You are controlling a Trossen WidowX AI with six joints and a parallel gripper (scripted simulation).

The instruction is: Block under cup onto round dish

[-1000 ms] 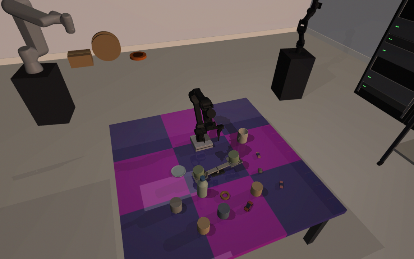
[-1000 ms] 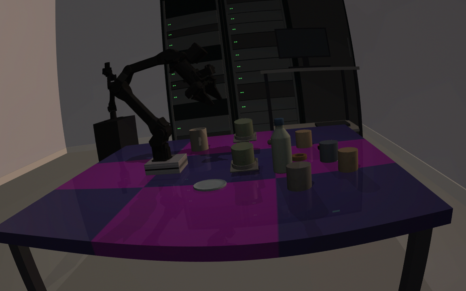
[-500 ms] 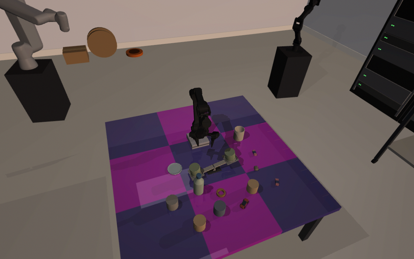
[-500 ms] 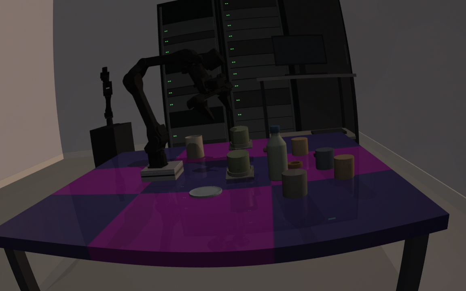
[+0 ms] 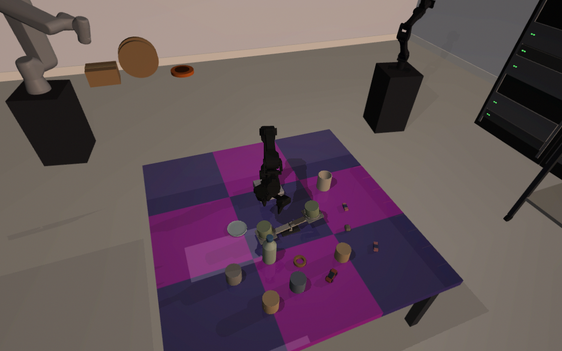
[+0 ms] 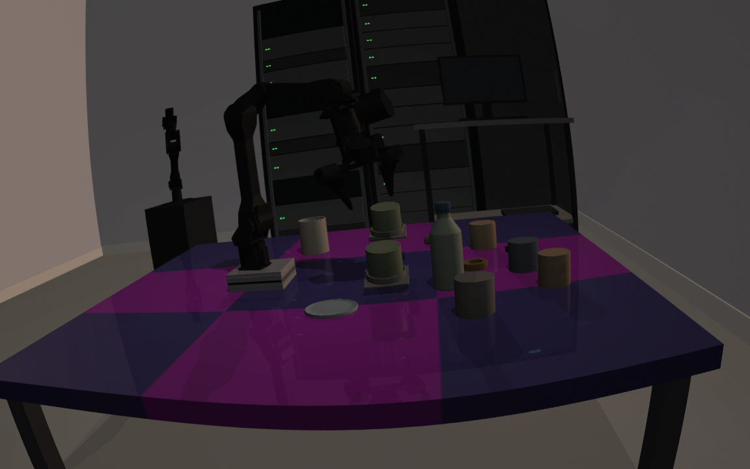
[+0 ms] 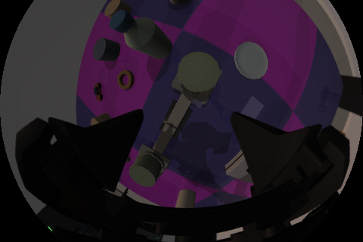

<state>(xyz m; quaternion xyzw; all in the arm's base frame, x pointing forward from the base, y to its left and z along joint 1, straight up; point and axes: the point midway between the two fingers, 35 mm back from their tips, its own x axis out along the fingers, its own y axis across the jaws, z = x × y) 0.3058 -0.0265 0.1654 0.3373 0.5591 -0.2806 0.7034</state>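
My gripper tip is 13 cm above the grey block, 3 cm to the left of it and 2 cm short of it. Also, from my gripper tip: bottle 15 cm ahead, 6 cm below, 3 cm to the right; then grey balance 15 cm below, 10 cm to the left; then balance beam 13 cm below, 10 cm to the left.
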